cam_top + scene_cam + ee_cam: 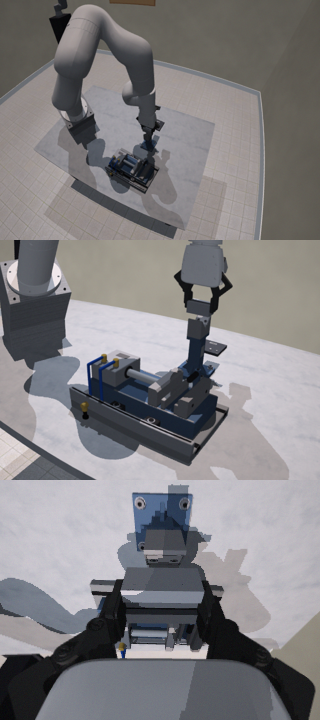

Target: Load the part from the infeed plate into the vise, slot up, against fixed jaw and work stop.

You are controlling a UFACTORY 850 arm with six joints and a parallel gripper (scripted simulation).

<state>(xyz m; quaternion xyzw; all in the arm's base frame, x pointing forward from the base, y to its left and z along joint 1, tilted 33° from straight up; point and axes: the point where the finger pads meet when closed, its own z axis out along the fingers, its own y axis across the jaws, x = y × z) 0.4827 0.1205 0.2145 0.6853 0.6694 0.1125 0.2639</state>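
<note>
Right now my hand is 7 cm short of the fixed jaw, 23 cm to the left of it and 12 cm above it. Also, from my hand: black work stop (5 cm ahead, 18 cm to the right, 11 cm below); then part (1 cm below); then blue post (14 cm below).
</note>
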